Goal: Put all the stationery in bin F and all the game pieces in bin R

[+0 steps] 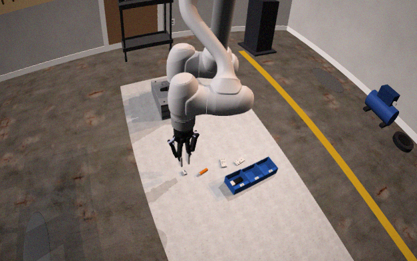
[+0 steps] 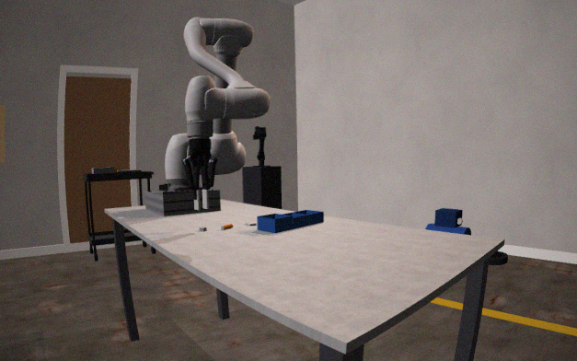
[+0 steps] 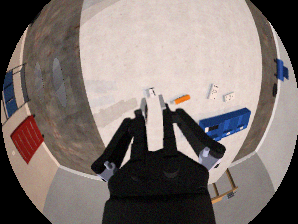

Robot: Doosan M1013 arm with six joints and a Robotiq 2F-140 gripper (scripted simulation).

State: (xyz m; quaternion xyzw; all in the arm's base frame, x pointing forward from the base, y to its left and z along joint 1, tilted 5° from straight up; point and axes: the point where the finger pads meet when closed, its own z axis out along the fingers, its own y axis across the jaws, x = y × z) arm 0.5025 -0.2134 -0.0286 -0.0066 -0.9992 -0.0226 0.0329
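My hand is 10 cm above the grey-white piece. Round my hand: orange cylinder: 10 cm below, 8 cm to the left, 4 cm ahead; then white domino tile: 26 cm to the left, 10 cm below, 6 cm ahead; then black piece: 17 cm to the left, 16 cm ahead, 9 cm below.
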